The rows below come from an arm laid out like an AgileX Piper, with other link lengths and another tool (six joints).
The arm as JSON. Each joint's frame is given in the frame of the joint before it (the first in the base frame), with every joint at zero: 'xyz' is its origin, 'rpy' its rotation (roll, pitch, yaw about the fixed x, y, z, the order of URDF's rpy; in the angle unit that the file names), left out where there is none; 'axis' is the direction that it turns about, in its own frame. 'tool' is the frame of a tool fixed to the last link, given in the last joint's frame.
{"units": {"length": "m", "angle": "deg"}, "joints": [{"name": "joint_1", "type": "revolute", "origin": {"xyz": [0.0, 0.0, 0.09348]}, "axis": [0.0, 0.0, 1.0]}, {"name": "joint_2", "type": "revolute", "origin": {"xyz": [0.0, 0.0, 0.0]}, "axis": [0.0, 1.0, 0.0]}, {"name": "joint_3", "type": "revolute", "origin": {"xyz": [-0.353, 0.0, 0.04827]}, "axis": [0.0, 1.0, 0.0]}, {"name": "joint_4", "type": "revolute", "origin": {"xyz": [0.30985, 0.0, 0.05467]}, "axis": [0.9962, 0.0, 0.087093]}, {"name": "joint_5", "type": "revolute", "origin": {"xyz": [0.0, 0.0, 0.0]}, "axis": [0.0, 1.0, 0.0]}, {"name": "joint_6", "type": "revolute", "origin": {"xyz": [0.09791, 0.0, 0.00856]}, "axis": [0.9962, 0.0, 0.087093]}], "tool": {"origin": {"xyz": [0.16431, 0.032, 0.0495], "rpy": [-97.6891, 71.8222, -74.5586]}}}
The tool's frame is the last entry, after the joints.
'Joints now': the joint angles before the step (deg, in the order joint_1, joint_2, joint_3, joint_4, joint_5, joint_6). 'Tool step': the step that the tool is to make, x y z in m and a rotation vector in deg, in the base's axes. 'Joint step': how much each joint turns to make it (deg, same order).
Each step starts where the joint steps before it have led.
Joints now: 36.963, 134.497, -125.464, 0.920, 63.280, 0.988
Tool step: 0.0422, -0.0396, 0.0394, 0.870, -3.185, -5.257
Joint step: -3.775, -0.367, -5.200, -1.804, 2.461, 1.670
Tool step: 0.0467, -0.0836, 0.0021, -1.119, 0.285, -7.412
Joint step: -7.107, -0.080, -0.677, -0.945, 1.563, 0.262
